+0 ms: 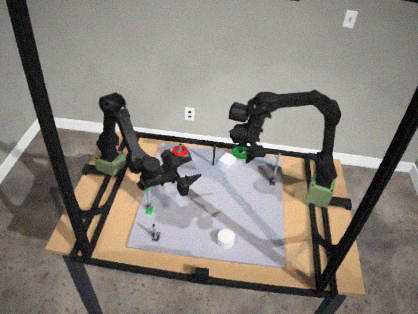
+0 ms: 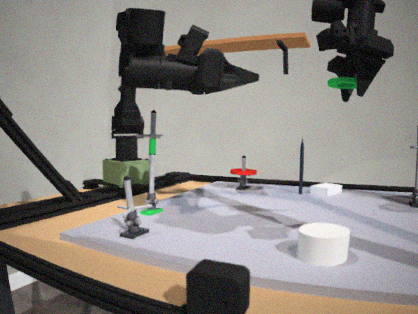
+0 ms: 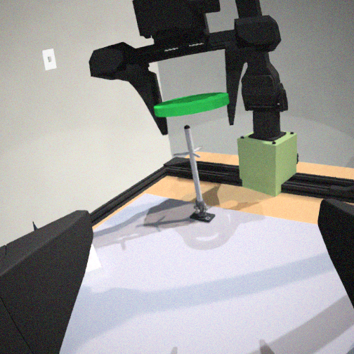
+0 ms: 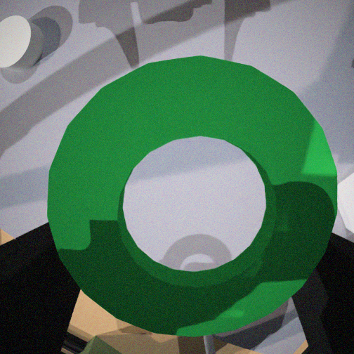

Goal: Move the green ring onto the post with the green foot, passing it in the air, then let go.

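Seen in the pictures: left gripper, fingertip midpoint: point(image 1: 196, 166) point(image 2: 251, 79); right gripper, fingertip midpoint: point(image 1: 243, 157) point(image 2: 352, 99); left arm's base, link origin: point(image 1: 109, 156) point(image 2: 126, 159); right arm's base, link origin: point(image 1: 323, 181).
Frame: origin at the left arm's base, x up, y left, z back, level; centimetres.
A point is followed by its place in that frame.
Observation:
The green ring point(image 1: 235, 152) @(x 18.1, y 8.3, z -54.9 cm) point(image 2: 342, 83) @(x 17.9, y 11.3, z -55.6 cm) point(image 3: 192, 104) point(image 4: 200, 95) is held nearly flat in the air between the fingers of my right gripper point(image 2: 353, 97) @(x 14.6, y 10.6, z -57.8 cm) point(image 3: 197, 129) point(image 4: 186, 222), above the back right part of the mat. My left gripper point(image 1: 195, 167) @(x 16.9, y -4.5, z -44.5 cm) point(image 2: 257, 77) @(x 16.9, y -4.5, z -44.5 cm) point(image 3: 208, 218) is open and empty, high over the left middle of the mat. The post with the green foot point(image 1: 148, 197) @(x -0.1, y -13.1, z -27.9 cm) point(image 2: 152, 170) @(x 0.5, y -13.0, z -28.1 cm) stands upright at the left, with a green band and thin side arms near its top. No ring is on it.
A tall post with a dark foot point(image 1: 276, 167) @(x 1.7, y 25.6, z -69.8 cm) point(image 3: 195, 170) stands at the right. A red ring point(image 1: 175, 151) @(x -2.3, y 18.7, z -23.6 cm) point(image 2: 237, 172) @(x -2.7, y 17.0, z -25.6 cm) sits on a short post. A dark spike point(image 1: 214, 155) @(x -1.2, y 23.4, z -41.3 cm) point(image 2: 301, 167) @(x -0.7, y 23.3, z -41.0 cm), a white box point(image 1: 227, 160) @(x -5.5, y 27.5, z -46.5 cm) point(image 2: 326, 189) @(x -5.8, y 24.7, z -47.6 cm), a white cylinder point(image 1: 226, 238) @(x -4.0, y -14.9, z -62.6 cm) point(image 2: 323, 244) @(x -4.8, y -16.9, z -63.3 cm) and a short post point(image 1: 154, 232) @(x -3.0, y -25.1, z -37.3 cm) point(image 2: 130, 200) @(x -2.1, y -24.6, z -37.5 cm) also stand there.

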